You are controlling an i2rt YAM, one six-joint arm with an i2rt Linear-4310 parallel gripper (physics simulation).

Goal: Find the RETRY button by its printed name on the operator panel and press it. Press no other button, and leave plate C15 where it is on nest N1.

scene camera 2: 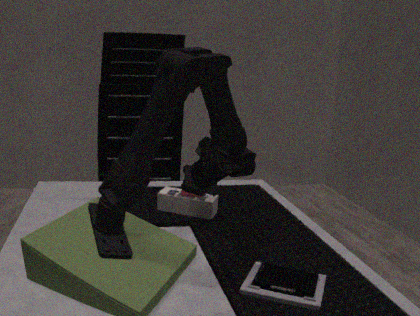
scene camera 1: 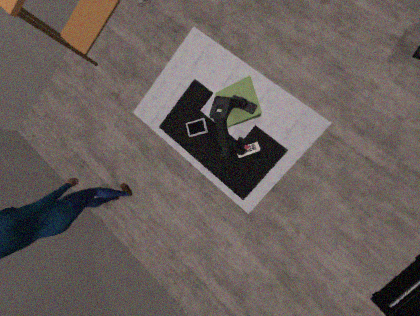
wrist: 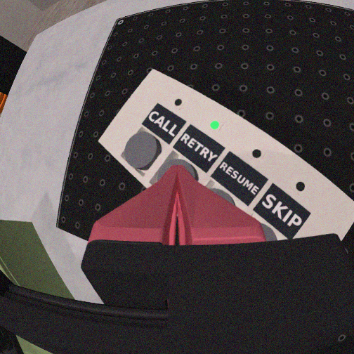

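Pixels of known places: gripper, fingertip midpoint: (scene camera 2: 182,193) (scene camera 1: 249,147); arm's base, link origin: (scene camera 2: 107,230) (scene camera 1: 243,104).
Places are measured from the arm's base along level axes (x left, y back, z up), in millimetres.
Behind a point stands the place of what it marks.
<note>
The operator panel (scene camera 1: 248,154) {x 213, y -301, z -7 mm} (scene camera 2: 187,206) {x 162, y -260, z -31 mm} (wrist: 131,107) is a pale box on the black mat. In the wrist view, its labels read CALL, RETRY, RESUME and SKIP. The round grey RETRY button (wrist: 190,167) is partly hidden by my fingertips. My gripper (scene camera 1: 246,147) {x 191, y -254, z -3 mm} (scene camera 2: 189,193) {x 191, y -254, z -3 mm} (wrist: 176,174) is shut and empty, its red fingertips at the RETRY button. A green lamp (wrist: 214,125) glows above the RETRY label; the other lamps are dark. The dark plate C15 (scene camera 1: 197,127) {x -239, y -303, z -36 mm} (scene camera 2: 285,280) {x -260, y -296, z -33 mm} lies in the light frame of nest N1 (scene camera 2: 321,291) {x -313, y -353, z -47 mm}; its print is unreadable.
The CALL button (wrist: 142,150) shows beside my fingers; the RESUME button (wrist: 223,195) and SKIP button (wrist: 270,232) are partly covered. The arm stands on a green wedge (scene camera 1: 240,89) {x -70, y 86, z 4 mm} (scene camera 2: 160,240) {x -27, y -116, z -25 mm}. A person (scene camera 1: 50,215) is beyond the table, and a black cabinet (scene camera 2: 112,85) stands behind it.
</note>
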